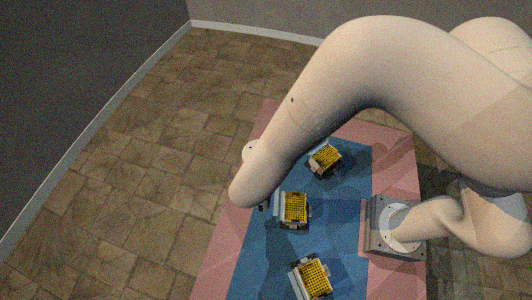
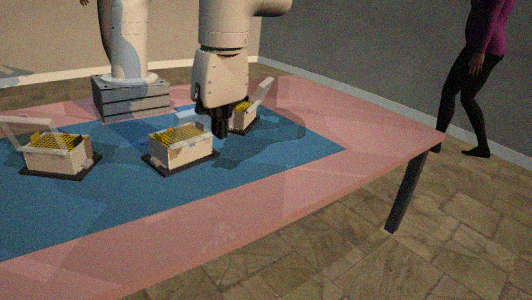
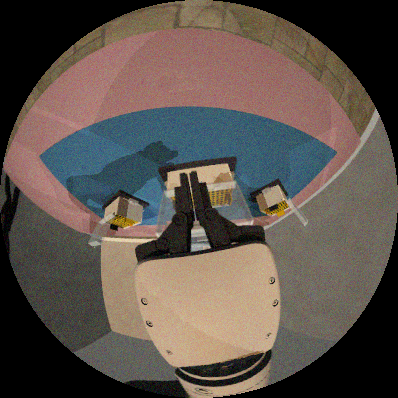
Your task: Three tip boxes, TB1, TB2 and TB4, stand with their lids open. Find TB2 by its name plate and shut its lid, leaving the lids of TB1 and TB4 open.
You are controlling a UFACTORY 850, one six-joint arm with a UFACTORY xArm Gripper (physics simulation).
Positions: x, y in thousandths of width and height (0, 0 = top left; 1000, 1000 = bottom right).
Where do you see a blue mat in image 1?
625, 772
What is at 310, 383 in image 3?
A blue mat.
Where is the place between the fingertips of my gripper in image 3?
476, 454
